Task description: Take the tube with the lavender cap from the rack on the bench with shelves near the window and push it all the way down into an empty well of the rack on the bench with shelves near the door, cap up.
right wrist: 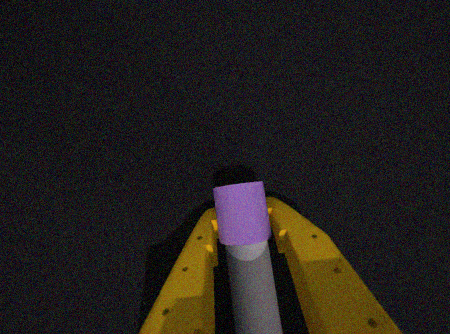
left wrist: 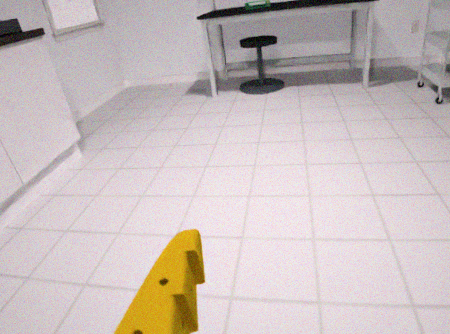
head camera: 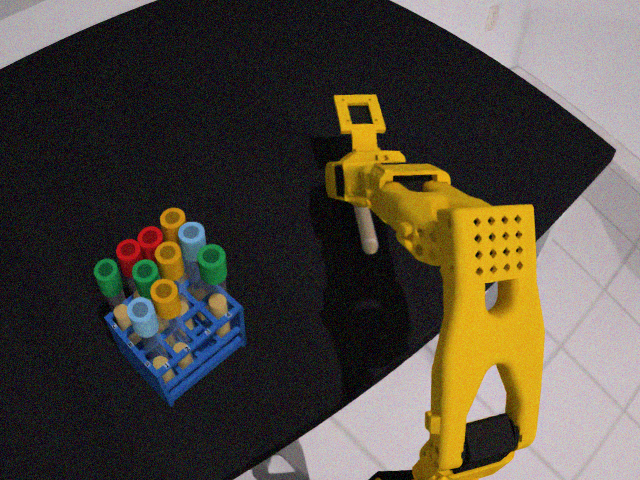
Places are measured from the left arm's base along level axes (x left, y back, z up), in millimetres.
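Where they show: left hand at its tool point: point(left wrist: 200, 248); right hand at its tool point: point(right wrist: 219, 218).
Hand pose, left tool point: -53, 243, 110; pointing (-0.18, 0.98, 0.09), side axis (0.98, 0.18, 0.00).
Things, the pixels of their centre, and the offset from my left tool point, as dx, dy, dz. "*": a spot on its surface instead. Level surfaces: height alone.
- tube with the lavender cap, surface spot: point(right wrist: 242, 214) * -466, -545, -102
- tube's rounded end at a spot on its surface: point(head camera: 368, 242) * -409, -470, -108
- blue rack at the middle of its body: point(head camera: 175, 332) -219, -498, -94
- black bench top at its surface level: dz -123
- tiled floor at its surface level: dz -885
The tube with the lavender cap point(right wrist: 242, 214) is between the jaws of my right gripper point(right wrist: 243, 215), which press on both sides of the cap. Its pale body point(right wrist: 254, 295) runs back toward the wrist; in the head camera the tube's rounded end point(head camera: 368, 242) shows below the gripper, close over the black bench top, and its cap is hidden. A blue rack point(head camera: 204, 369) with red, green, orange and light blue capped tubes stands at the left of the head camera. My left gripper shows one notched jaw point(left wrist: 175, 285) in the left wrist view, so it is fully open.
The black bench top point(head camera: 248, 103) has a curved edge, with tiled floor point(head camera: 584, 310) beyond it. In the left wrist view a far table point(left wrist: 300, 10) holds a green rack point(left wrist: 257, 5), with a stool point(left wrist: 259, 60) under it; a cart point(left wrist: 425, 50) stands at the right.
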